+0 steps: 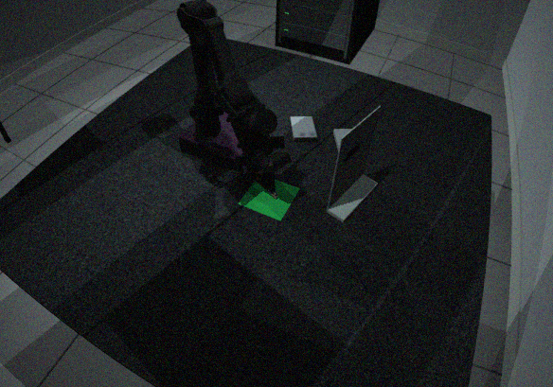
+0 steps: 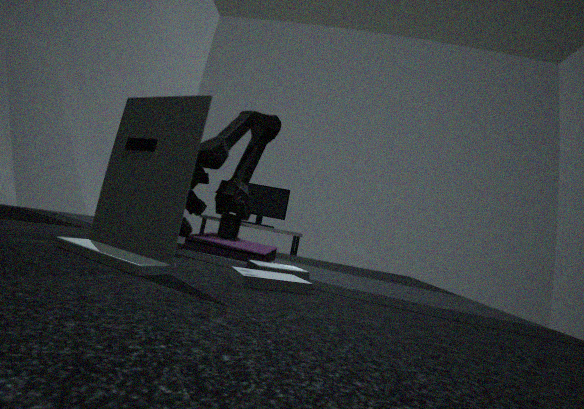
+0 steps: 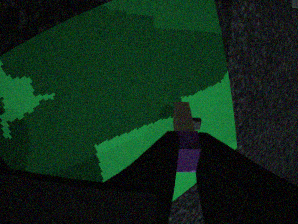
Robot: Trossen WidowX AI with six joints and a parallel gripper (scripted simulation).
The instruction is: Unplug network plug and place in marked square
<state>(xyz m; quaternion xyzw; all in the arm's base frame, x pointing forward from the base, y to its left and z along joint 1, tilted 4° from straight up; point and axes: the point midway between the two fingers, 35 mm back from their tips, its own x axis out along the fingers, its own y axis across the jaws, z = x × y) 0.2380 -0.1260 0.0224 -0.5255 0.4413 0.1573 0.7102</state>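
Right now my gripper tip is 1 cm past the green marked square and 2 cm above it. Round my gripper tip: purple plug right at my gripper tip; then upright grey panel 18 cm ahead, 7 cm to the left, 9 cm above.
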